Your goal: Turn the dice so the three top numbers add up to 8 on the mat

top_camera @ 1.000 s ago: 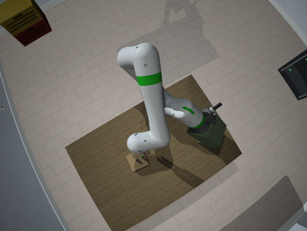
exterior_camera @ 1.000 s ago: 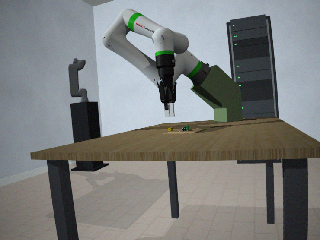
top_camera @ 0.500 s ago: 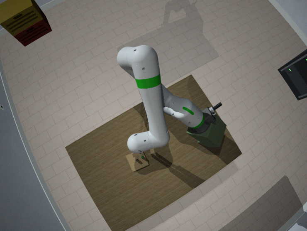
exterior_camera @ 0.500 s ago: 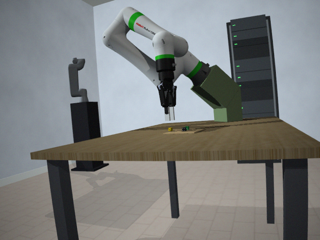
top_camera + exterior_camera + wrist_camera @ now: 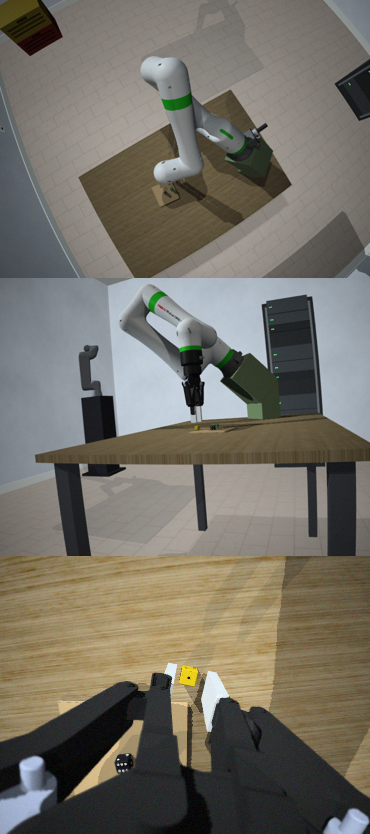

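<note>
My hand is 6 cm above the yellow die. From my hand the other things lie so: tan mat (9 cm to the left, 9 cm ahead, 6 cm below); then black die (9 cm to the left, 9 cm ahead, 5 cm below); then green die (9 cm to the left, 5 cm below, 4 cm ahead).
</note>
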